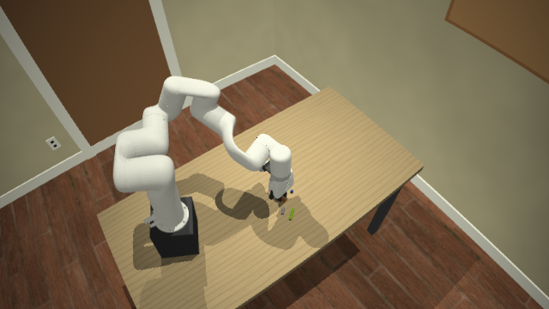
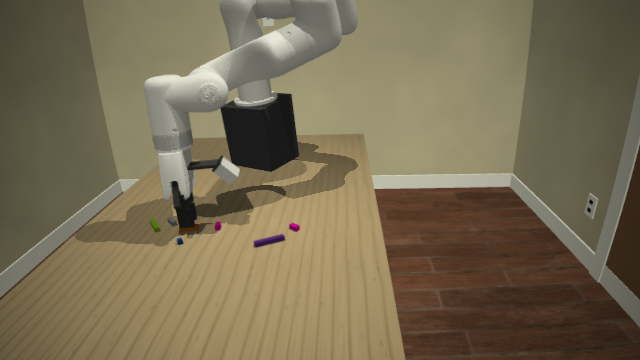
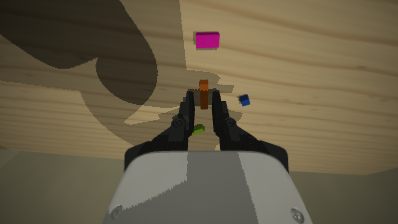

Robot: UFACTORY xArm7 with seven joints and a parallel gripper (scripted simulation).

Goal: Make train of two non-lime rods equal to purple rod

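Now: hand 3 cm above the orange rod. From my hand the other things lie so: grey rod 5 cm to the right, 3 cm below, 3 cm behind; lime rod 8 cm to the right, 3 cm below, 1 cm behind; small blue rod 6 cm ahead, 3 cm below.
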